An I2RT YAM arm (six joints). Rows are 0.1 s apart.
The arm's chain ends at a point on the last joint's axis. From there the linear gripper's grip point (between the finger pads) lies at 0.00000 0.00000 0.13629 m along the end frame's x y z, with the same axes.
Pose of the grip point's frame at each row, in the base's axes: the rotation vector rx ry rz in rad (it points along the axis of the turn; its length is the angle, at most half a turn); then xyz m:
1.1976 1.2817 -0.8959 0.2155 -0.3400 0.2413
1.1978 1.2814 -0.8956 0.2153 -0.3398 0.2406
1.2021 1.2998 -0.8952 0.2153 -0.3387 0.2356
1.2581 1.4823 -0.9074 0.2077 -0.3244 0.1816
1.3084 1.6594 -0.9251 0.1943 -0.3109 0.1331
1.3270 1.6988 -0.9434 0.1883 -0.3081 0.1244
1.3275 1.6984 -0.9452 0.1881 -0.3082 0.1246
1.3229 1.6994 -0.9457 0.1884 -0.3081 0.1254
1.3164 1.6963 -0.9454 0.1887 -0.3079 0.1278
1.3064 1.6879 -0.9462 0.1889 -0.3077 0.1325
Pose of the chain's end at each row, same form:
1.1976 1.2817 -0.8959 0.1861 -0.2076 0.2551
1.1978 1.2814 -0.8956 0.1859 -0.2074 0.2544
1.2021 1.2998 -0.8952 0.1857 -0.2066 0.2514
1.2581 1.4823 -0.9074 0.1808 -0.1959 0.2181
1.3084 1.6594 -0.9251 0.1734 -0.1879 0.1880
1.3270 1.6988 -0.9434 0.1710 -0.1863 0.1831
1.3275 1.6984 -0.9452 0.1710 -0.1864 0.1833
1.3229 1.6994 -0.9457 0.1710 -0.1862 0.1838
1.3164 1.6963 -0.9454 0.1707 -0.1858 0.1856
1.3064 1.6879 -0.9462 0.1700 -0.1851 0.1889

